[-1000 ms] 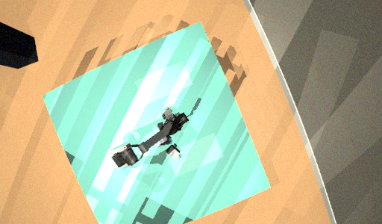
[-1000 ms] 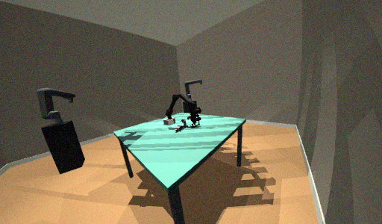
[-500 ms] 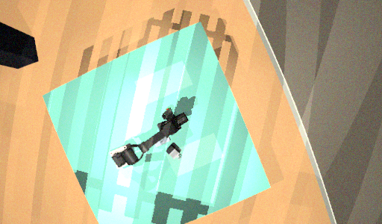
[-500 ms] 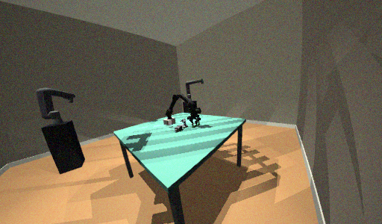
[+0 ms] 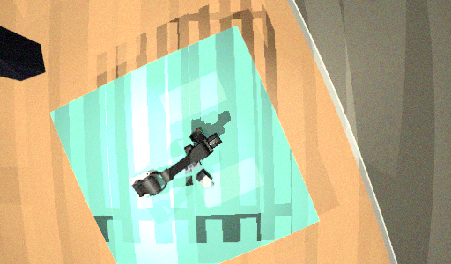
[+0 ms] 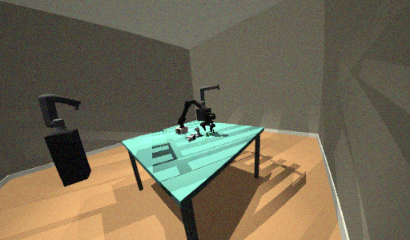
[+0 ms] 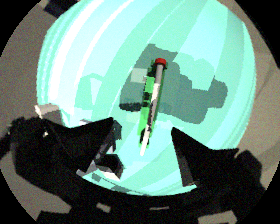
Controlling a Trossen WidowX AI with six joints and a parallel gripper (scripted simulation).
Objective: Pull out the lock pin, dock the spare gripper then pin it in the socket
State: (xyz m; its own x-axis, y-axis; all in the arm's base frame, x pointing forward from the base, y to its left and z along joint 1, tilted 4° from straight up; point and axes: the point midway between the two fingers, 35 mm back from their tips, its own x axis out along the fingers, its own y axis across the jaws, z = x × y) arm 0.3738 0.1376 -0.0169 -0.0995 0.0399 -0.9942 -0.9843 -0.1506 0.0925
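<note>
The green bar lies 30 mm to the left of my gripper tip and 20 mm below it. Also, from my gripper tip: spare gripper: 220 mm to the right, 40 mm behind, 20 mm below; grey mount: 100 mm to the right, 90 mm behind, 10 mm above.
</note>
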